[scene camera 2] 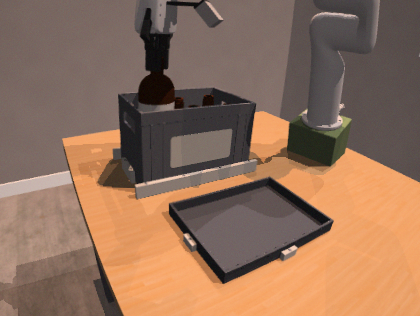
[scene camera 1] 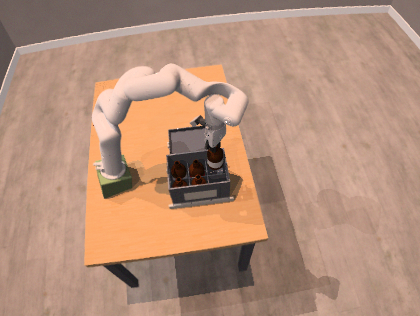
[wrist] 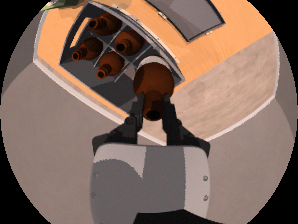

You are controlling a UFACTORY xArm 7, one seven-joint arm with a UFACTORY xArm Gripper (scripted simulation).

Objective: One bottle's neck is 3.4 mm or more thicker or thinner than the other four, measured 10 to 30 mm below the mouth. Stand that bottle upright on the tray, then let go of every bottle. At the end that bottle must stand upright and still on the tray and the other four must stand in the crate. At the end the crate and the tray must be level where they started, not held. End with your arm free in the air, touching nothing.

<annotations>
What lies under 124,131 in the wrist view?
My gripper.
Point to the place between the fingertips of my gripper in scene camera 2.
157,69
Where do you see a dark flat tray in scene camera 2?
257,220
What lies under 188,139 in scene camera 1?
A dark flat tray.
</annotations>
